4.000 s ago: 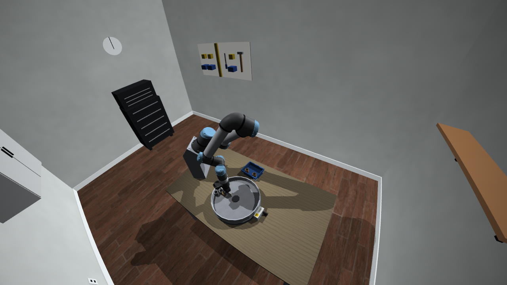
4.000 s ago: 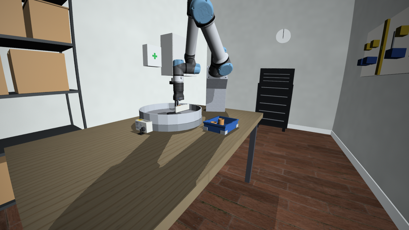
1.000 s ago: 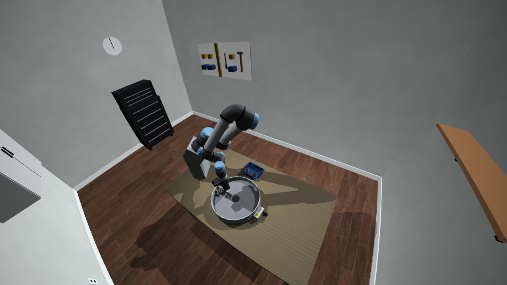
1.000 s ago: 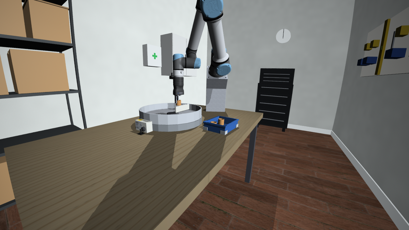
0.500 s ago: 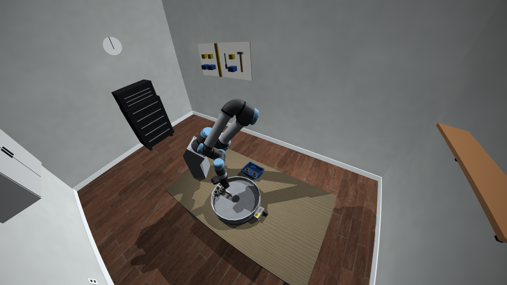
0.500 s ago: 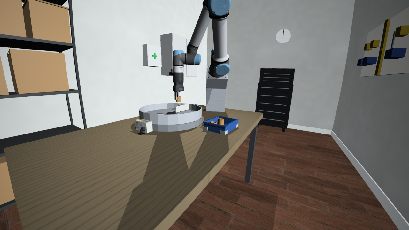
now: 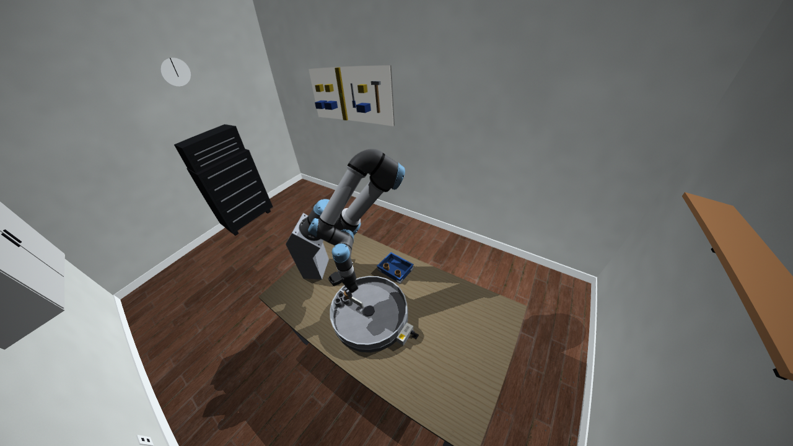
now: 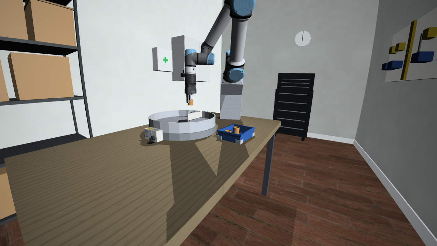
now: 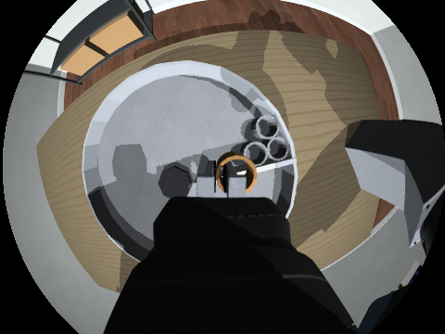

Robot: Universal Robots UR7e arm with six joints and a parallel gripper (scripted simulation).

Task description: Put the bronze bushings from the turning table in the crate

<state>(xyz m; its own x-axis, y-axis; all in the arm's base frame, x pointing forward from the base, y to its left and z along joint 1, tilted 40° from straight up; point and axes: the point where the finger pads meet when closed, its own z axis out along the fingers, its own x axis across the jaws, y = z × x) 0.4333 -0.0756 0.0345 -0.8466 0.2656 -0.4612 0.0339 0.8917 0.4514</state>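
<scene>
The blue crate lies 38 cm to the left of my hand, 16 cm below it and 6 cm behind it. Round my hand: round grey turning table 13 cm below, 8 cm ahead, 5 cm to the left.
</scene>
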